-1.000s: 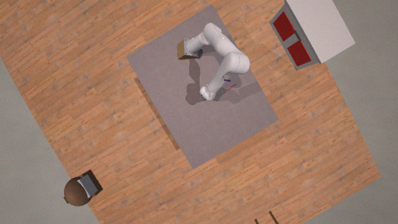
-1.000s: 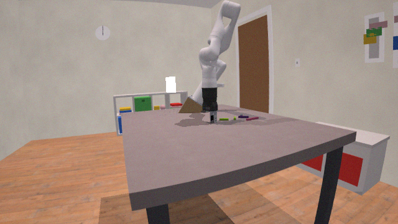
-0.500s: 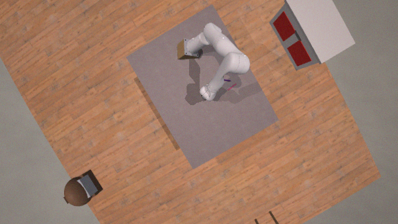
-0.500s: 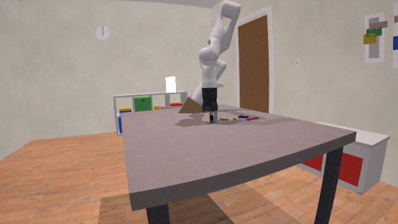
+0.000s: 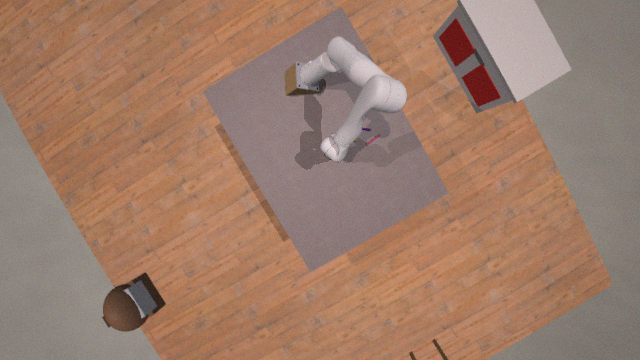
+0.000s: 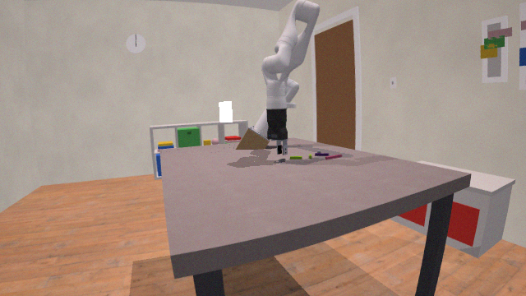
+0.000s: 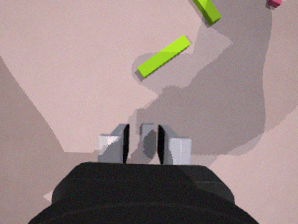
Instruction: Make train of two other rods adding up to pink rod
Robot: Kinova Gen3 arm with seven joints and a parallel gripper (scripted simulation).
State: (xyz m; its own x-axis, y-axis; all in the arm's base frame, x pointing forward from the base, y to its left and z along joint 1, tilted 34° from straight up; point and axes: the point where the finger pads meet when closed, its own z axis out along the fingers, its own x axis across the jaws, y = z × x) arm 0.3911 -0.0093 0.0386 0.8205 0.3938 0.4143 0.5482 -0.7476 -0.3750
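Right now the dark grey rod is 40 mm below my hand and 10 mm ahead of it. From my hand the other things lie so: pink rod (220 mm to the left, 40 mm below, 20 mm ahead); purple rod (190 mm to the left, 50 mm behind, 40 mm below).
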